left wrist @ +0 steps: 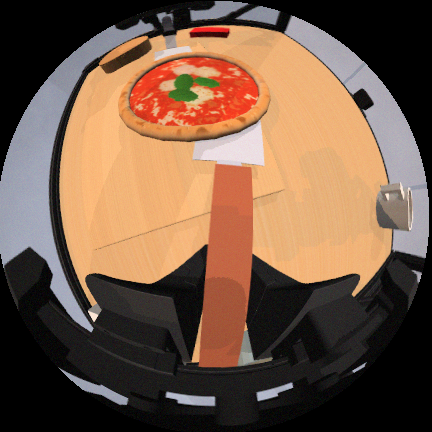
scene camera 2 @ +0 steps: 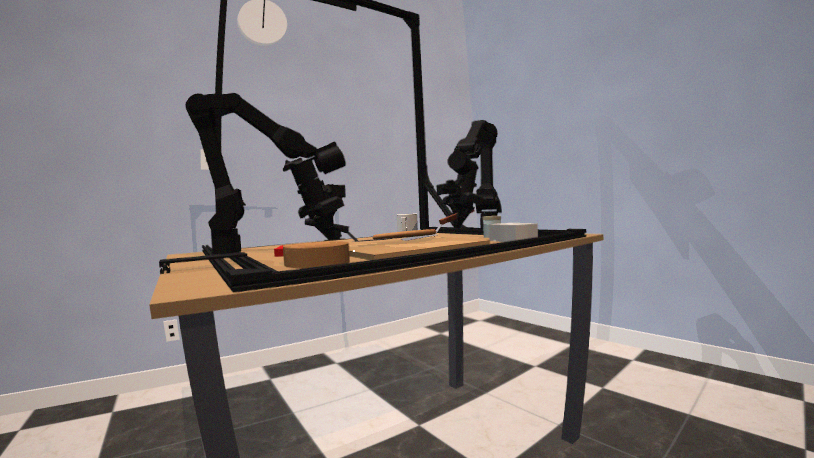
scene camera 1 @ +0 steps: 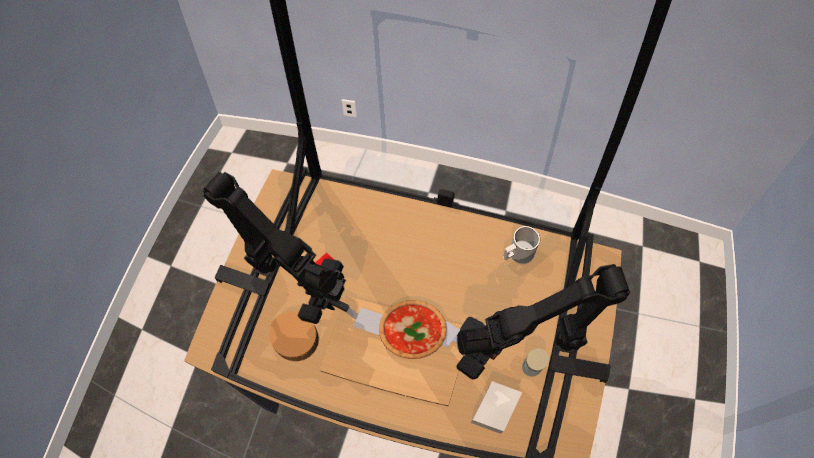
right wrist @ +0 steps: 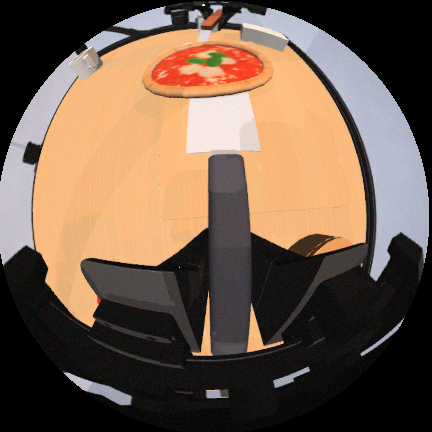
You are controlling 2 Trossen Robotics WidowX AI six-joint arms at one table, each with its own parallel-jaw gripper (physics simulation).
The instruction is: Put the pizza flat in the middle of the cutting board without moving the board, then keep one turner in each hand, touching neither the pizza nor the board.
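The pizza (scene camera 1: 412, 329) (scene camera 2: 404, 234) (left wrist: 195, 95) (right wrist: 207, 70) lies roughly level on both turner blades, low over the back part of the cutting board (scene camera 1: 364, 364) (scene camera 2: 415, 248). Whether it touches the board is hidden. My left gripper (left wrist: 222, 250) is shut on the red-brown handle of the left turner (left wrist: 227, 215) (scene camera 2: 448, 218); its blade is under the pizza's right side in scene camera 1. My right gripper (right wrist: 222, 232) is shut on the dark handle of the right turner (right wrist: 229, 200); its blade (scene camera 1: 368, 321) is under the left side.
A round brown block (scene camera 1: 292, 336) (scene camera 2: 316, 254) stands left of the board. A red block (scene camera 1: 325, 259) (left wrist: 209, 32) is partly behind the right arm. A mug (scene camera 1: 523, 244) (left wrist: 395, 207) stands back right. A jar (scene camera 1: 536, 361) and white box (scene camera 1: 496, 406) (scene camera 2: 512, 231) stand right of the board.
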